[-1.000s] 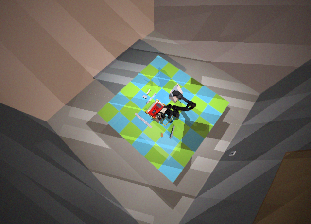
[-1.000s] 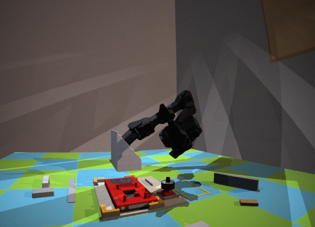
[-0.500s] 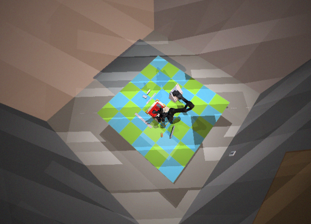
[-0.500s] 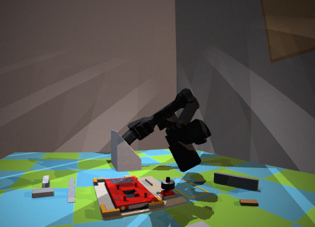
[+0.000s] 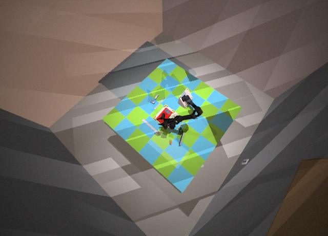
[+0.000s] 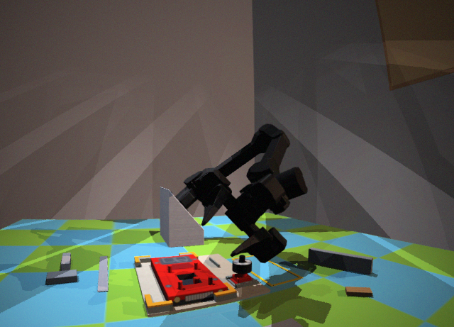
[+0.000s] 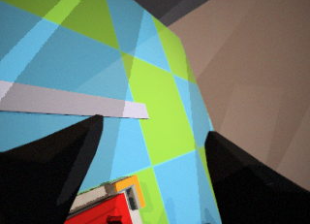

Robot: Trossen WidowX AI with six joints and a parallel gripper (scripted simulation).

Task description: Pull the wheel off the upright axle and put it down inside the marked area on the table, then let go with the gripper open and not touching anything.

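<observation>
Now: gripper tip 100 mm past the wheel, 90 mm to the right of it and 90 mm above it. Also, from my gripper tip: brown block 50 mm ahead, 260 mm to the left, 120 mm below; upright axle 100 mm behind, 80 mm to the left, 90 mm below.
</observation>
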